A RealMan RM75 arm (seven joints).
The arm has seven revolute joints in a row. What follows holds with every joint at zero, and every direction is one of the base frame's. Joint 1 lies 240.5 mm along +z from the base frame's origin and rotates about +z. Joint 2 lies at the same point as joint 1 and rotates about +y. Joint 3 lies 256 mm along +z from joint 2 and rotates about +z. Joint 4 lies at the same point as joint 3 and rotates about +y. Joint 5 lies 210 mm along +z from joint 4 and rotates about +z. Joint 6 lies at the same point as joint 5 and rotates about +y. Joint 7 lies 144 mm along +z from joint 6 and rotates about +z. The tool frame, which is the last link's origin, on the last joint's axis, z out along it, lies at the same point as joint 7; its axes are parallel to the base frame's.
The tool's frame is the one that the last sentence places.
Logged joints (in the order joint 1, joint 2, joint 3, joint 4, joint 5, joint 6, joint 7), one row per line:
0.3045, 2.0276, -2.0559, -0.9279, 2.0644, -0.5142, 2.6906
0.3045, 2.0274, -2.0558, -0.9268, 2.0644, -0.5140, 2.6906
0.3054, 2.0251, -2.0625, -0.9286, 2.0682, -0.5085, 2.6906
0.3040, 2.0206, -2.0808, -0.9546, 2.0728, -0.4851, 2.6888
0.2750, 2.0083, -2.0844, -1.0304, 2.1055, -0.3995, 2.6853
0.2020, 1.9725, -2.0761, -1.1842, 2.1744, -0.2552, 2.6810
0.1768, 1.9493, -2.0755, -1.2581, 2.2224, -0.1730, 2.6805
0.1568, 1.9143, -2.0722, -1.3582, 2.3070, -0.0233, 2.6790
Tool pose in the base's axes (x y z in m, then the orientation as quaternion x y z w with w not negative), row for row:
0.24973, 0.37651, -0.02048, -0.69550, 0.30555, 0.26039, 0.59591
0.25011, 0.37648, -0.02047, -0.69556, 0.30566, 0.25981, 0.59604
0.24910, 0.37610, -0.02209, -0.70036, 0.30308, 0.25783, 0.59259
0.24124, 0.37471, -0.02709, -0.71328, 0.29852, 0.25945, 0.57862
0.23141, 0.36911, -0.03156, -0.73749, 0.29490, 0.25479, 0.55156
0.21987, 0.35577, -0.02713, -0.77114, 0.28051, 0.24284, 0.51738
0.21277, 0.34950, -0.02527, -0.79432, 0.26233, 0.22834, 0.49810
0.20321, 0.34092, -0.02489, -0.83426, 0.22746, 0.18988, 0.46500
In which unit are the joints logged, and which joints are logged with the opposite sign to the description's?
The joints are logged in radians. Opposite sign: joint 5, joint 6.
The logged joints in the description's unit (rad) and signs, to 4 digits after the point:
0.3045, 2.0276, -2.0559, -0.9279, -2.0644, 0.5142, 2.6906
0.3045, 2.0274, -2.0558, -0.9268, -2.0644, 0.5140, 2.6906
0.3054, 2.0251, -2.0625, -0.9286, -2.0682, 0.5085, 2.6906
0.3040, 2.0206, -2.0808, -0.9546, -2.0728, 0.4851, 2.6888
0.2750, 2.0083, -2.0844, -1.0304, -2.1055, 0.3995, 2.6853
0.2020, 1.9725, -2.0761, -1.1842, -2.1744, 0.2552, 2.6810
0.1768, 1.9493, -2.0755, -1.2581, -2.2224, 0.1730, 2.6805
0.1568, 1.9143, -2.0722, -1.3582, -2.3070, 0.0233, 2.6790

